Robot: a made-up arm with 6 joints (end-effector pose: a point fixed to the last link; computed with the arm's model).
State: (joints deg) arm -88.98 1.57 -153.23 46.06 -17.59 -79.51
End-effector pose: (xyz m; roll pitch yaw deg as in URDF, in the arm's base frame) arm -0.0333 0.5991 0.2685 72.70 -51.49 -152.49
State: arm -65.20 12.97 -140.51 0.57 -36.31 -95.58
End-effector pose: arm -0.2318 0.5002 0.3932 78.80 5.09 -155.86
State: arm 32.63 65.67 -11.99 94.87 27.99 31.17
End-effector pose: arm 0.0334 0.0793 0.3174 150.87 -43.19 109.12
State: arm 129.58 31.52 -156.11 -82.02 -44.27 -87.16
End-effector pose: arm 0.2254 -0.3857 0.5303 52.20 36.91 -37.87
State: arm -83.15 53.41 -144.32 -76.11 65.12 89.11
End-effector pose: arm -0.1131 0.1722 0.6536 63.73 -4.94 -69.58
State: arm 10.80 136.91 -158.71 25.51 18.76 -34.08
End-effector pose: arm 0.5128 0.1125 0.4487 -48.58 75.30 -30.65
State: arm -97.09 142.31 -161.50 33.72 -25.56 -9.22
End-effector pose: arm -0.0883 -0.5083 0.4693 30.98 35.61 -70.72
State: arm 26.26 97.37 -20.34 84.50 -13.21 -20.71
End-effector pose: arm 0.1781 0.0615 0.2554 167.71 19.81 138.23
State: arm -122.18 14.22 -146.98 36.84 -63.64 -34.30
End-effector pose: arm 0.2400 0.4865 0.3455 152.50 -74.81 119.69
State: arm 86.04 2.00 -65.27 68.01 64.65 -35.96
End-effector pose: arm -0.1053 -0.2558 0.3777 -42.53 68.30 101.97
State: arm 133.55 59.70 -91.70 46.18 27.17 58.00
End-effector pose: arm -0.0721 0.0259 0.6069 73.51 -4.72 -114.96
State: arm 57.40 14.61 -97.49 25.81 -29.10 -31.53
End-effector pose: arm -0.1879 -0.3347 0.5244 15.86 -22.40 48.28
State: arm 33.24 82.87 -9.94 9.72 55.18 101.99
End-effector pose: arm 0.0066 0.0216 0.2816 -146.55 2.98 104.22
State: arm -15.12 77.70 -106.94 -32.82 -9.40 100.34
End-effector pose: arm 0.1627 -0.0345 0.6679 44.82 19.53 63.12
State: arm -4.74 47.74 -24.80 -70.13 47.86 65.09
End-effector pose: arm -0.0039 -0.0727 0.3597 -139.06 53.77 171.14
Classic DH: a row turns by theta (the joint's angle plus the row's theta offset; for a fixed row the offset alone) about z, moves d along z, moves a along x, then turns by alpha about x. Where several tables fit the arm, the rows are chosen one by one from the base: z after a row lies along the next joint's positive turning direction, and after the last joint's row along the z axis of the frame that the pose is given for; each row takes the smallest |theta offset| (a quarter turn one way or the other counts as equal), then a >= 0, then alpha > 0; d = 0 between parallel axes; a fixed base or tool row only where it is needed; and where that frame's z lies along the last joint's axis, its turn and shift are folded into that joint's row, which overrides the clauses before.
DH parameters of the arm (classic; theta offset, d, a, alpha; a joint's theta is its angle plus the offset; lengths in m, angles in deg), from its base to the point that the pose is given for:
joint 1: 0 0.1429 0 -90
joint 2: 7.78 0 -0.3605 0
joint 3: 77.22 0 -0.0133 90
joint 4: 0 0.1511 0 -90
joint 5: 0 0 0.0001 90
joint 6: 0 0.1042 0 0

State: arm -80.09 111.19 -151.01 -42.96 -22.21 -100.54
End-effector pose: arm 0.0816 -0.3112 0.6627 -8.19 -30.96 144.69
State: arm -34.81 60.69 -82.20 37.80 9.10 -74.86
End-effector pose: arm 0.0837 -0.0458 0.5918 -61.22 46.90 -97.06
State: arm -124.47 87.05 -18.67 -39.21 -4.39 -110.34
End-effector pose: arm -0.0876 -0.1363 0.2828 -161.44 -24.19 -158.27
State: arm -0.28 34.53 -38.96 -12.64 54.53 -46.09
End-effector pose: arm -0.0467 -0.0184 0.3516 -136.74 18.93 -123.53
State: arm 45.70 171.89 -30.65 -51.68 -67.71 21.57
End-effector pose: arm 0.1367 0.2484 -0.0397 134.04 13.23 -131.43
